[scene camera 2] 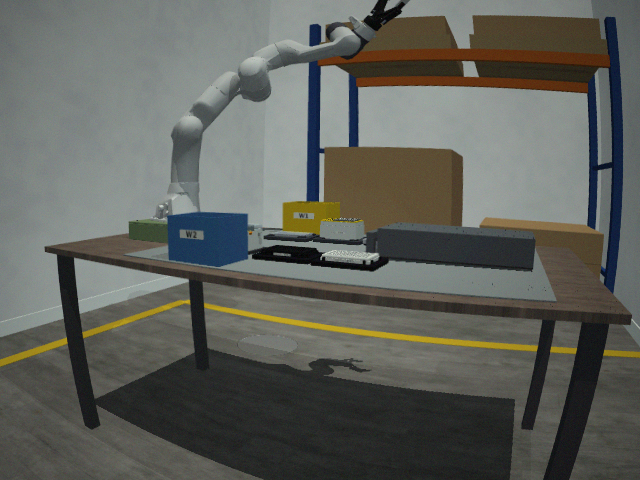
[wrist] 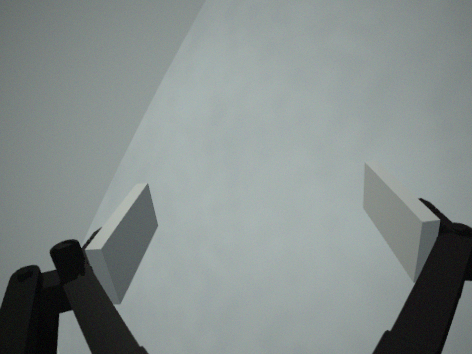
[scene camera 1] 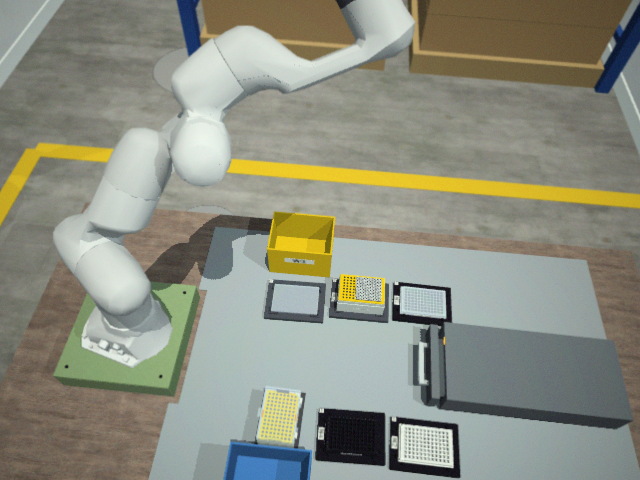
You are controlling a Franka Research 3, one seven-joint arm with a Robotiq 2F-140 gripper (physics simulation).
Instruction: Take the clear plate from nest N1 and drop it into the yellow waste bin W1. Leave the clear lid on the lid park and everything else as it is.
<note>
I see my gripper, a yellow-topped tip box, a long grey device, a clear plate and a clear lid.
</note>
